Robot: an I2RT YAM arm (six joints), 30 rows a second.
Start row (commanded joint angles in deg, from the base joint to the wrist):
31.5, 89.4, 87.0, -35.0, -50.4, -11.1
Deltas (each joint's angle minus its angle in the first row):
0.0, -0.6, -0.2, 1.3, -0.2, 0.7
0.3, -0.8, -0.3, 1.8, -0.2, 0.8
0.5, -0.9, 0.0, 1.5, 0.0, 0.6
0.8, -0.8, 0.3, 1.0, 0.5, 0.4
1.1, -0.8, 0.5, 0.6, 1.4, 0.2
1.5, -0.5, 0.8, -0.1, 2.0, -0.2
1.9, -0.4, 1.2, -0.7, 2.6, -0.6
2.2, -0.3, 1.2, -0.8, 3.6, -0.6
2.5, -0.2, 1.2, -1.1, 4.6, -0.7
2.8, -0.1, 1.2, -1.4, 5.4, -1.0
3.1, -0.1, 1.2, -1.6, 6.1, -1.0
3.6, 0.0, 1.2, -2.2, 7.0, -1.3
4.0, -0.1, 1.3, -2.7, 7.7, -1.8
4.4, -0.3, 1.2, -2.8, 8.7, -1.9
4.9, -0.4, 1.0, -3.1, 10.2, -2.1
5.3, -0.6, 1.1, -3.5, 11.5, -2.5
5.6, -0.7, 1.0, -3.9, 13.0, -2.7
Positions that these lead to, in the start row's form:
31.5, 88.8, 86.8, -33.7, -50.6, -10.4
31.8, 88.6, 86.7, -33.2, -50.6, -10.3
32.0, 88.5, 87.0, -33.5, -50.4, -10.5
32.3, 88.6, 87.3, -34.0, -49.9, -10.7
32.6, 88.6, 87.5, -34.4, -49.0, -10.9
33.0, 88.9, 87.8, -35.1, -48.4, -11.3
33.4, 89.0, 88.2, -35.7, -47.8, -11.7
33.7, 89.1, 88.2, -35.8, -46.8, -11.7
34.0, 89.2, 88.2, -36.1, -45.8, -11.8
34.3, 89.3, 88.2, -36.4, -45.0, -12.1
34.6, 89.3, 88.2, -36.6, -44.3, -12.1
35.1, 89.4, 88.2, -37.2, -43.4, -12.4
35.5, 89.3, 88.3, -37.7, -42.7, -12.9
35.9, 89.1, 88.2, -37.8, -41.7, -13.0
36.4, 89.0, 88.0, -38.1, -40.2, -13.2
36.8, 88.8, 88.1, -38.5, -38.9, -13.6
37.1, 88.7, 88.0, -38.9, -37.4, -13.8

